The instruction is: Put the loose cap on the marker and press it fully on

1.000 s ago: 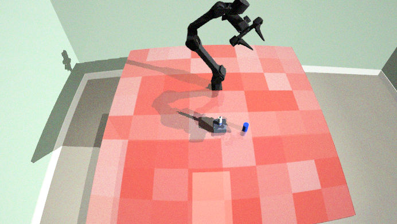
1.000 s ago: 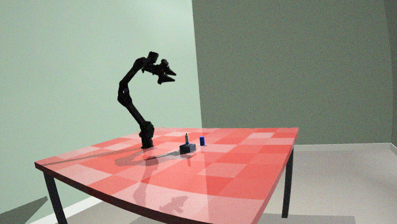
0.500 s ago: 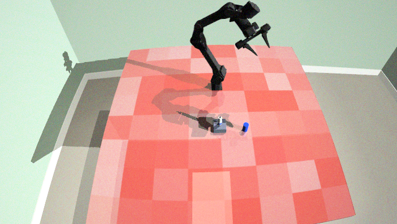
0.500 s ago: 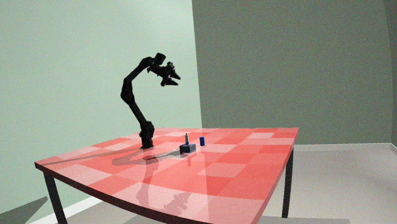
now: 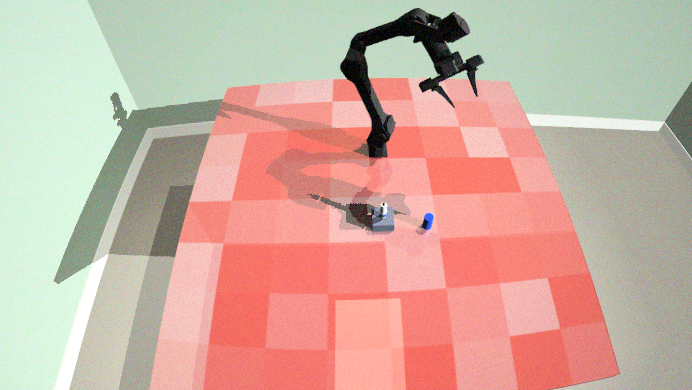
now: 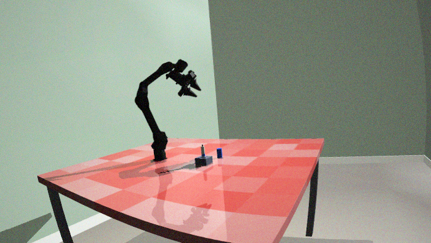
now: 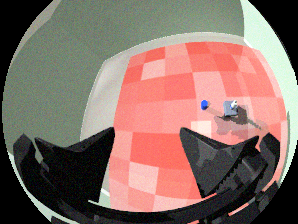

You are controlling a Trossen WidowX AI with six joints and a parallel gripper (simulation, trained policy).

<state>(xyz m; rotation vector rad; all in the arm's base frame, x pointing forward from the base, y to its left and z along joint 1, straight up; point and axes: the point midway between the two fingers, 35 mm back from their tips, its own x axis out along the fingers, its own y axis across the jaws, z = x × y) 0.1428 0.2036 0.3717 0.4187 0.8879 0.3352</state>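
The blue cap lies 320 mm below my gripper tip, 150 mm ahead of it and 90 mm to the right of it. From my gripper tip the other things lie so: holder block 330 mm below, 220 mm to the right, 130 mm ahead.
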